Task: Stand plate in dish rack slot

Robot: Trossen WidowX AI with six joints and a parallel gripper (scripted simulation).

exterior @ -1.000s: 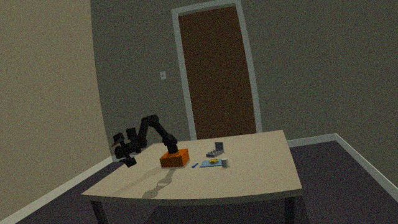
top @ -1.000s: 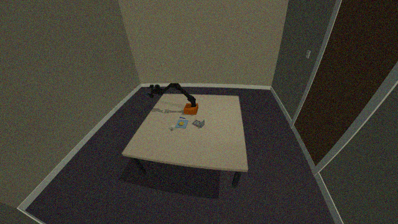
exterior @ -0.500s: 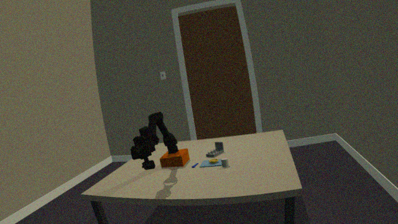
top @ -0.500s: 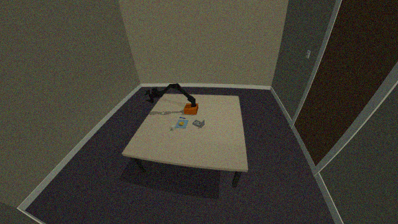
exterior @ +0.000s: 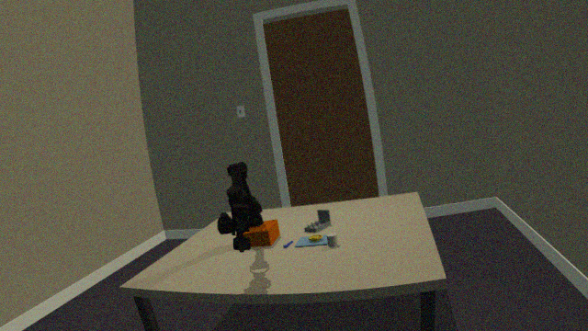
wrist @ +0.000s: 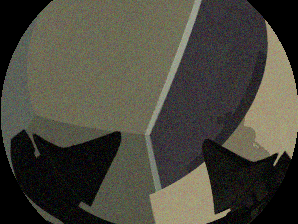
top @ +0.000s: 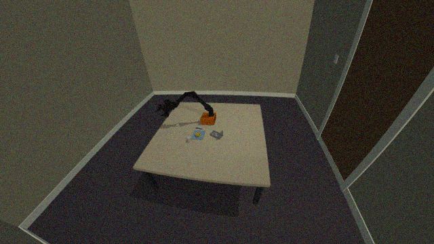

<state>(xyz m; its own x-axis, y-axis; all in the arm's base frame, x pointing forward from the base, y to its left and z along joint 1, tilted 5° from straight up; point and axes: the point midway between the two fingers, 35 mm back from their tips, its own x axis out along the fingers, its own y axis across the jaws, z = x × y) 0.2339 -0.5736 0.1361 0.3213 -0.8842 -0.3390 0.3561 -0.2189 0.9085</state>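
The yellow plate lies 54 cm to the left of my gripper tip, 18 cm below it and 8 cm ahead of it. Round my gripper tip: grey dish rack 74 cm to the left, 17 cm below, 4 cm ahead; then blue spoon 50 cm to the left, 19 cm below, 4 cm behind; then light blue mat 54 cm to the left, 19 cm below, 7 cm ahead.
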